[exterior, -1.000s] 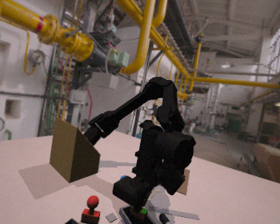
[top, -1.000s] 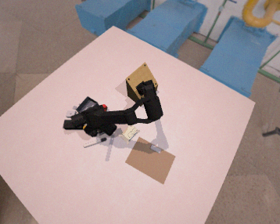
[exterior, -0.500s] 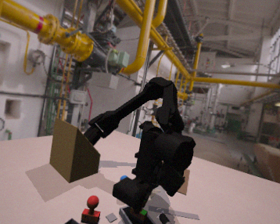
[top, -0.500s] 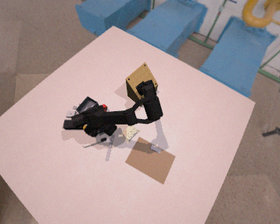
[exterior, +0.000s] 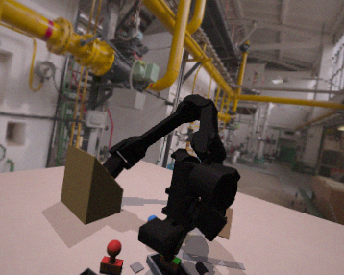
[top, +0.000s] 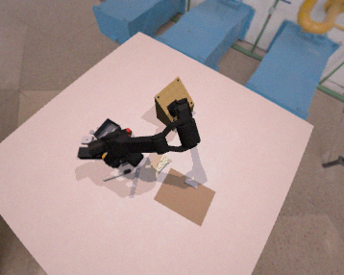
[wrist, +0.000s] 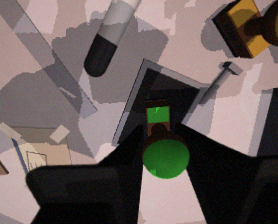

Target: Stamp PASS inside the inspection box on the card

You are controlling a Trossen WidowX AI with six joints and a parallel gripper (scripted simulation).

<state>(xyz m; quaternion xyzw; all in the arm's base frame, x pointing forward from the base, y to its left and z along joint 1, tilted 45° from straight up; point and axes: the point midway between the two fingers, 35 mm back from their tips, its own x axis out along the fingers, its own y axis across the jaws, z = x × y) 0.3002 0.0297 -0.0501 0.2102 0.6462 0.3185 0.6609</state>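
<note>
The green-knobbed stamp lies right at my gripper tip. The rest, counted from my gripper tip: marker: 8 cm ahead, 4 cm to the left, 3 cm below; ink pad: 3 cm below; orange stamp: 8 cm ahead, 6 cm to the right, 2 cm below.
</note>
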